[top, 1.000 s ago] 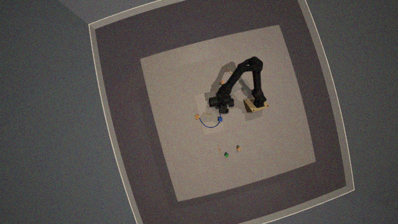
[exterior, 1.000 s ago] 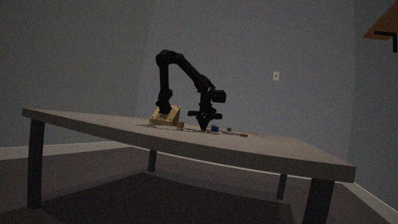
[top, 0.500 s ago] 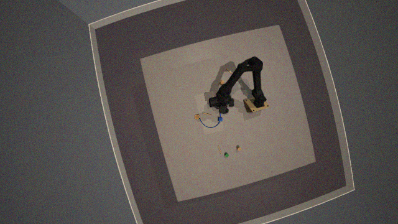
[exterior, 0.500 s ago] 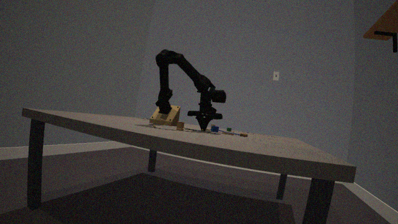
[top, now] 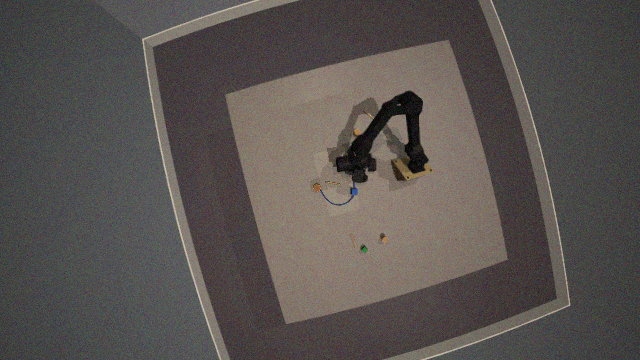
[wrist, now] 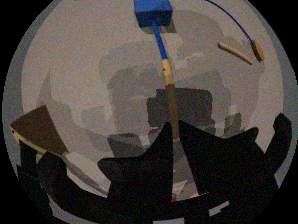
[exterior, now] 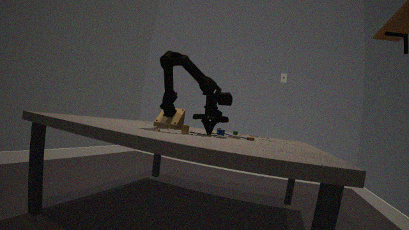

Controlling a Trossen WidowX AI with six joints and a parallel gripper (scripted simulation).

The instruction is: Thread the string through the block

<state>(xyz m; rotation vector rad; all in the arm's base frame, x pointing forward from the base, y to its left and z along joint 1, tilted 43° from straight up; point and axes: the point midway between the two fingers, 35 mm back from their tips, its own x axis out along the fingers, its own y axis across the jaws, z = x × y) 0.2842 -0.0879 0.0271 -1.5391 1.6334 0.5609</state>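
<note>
My gripper tip is 4 cm to the right of the thin wooden stick, 1 cm below it and 1 cm short of it. The rest, counted from my gripper tip: green cube (42 cm to the left, 5 cm ahead, 1 cm above); then blue block (12 cm to the left, 3 cm ahead, 2 cm above); then round wooden button (21 cm ahead, 5 cm to the left, 1 cm above).
</note>
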